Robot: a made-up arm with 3 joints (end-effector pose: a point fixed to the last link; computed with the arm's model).
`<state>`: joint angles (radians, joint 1 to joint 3).
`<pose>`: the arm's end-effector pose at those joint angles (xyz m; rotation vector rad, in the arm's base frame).
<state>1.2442 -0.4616 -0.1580</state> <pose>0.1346 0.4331 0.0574 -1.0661 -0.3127 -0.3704</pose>
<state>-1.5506 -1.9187 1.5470</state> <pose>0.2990 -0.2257 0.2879 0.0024 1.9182 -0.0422</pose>
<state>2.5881 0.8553 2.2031</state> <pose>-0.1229 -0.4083 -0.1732 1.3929 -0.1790 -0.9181</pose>
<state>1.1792 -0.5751 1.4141</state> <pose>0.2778 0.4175 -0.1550 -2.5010 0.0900 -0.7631</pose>
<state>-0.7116 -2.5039 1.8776</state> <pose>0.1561 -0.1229 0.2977 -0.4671 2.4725 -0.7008</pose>
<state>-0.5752 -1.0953 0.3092</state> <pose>0.1926 0.0081 0.6516 0.2388 0.4700 -0.9926</pose>
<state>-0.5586 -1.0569 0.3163</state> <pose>0.1946 0.0213 0.6547 0.2193 0.4487 -0.9595</pose>
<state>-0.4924 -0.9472 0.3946</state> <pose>0.2083 0.0759 0.6628 0.0904 0.4066 -0.8559</pose>
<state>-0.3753 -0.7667 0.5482</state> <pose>0.2249 0.1813 0.6625 -0.1643 0.3420 -0.6872</pose>
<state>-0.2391 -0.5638 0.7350</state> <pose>0.2272 0.3105 0.6340 -0.4826 0.2665 -0.5033</pose>
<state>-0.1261 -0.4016 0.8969</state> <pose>0.2150 0.4138 0.5846 -0.7602 0.2015 -0.3589</pose>
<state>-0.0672 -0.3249 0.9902</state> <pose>0.2052 0.4634 0.5488 -0.9146 0.1698 -0.2907</pose>
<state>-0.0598 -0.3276 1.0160</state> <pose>0.2070 0.4694 0.5418 -0.9474 0.1744 -0.2923</pose>
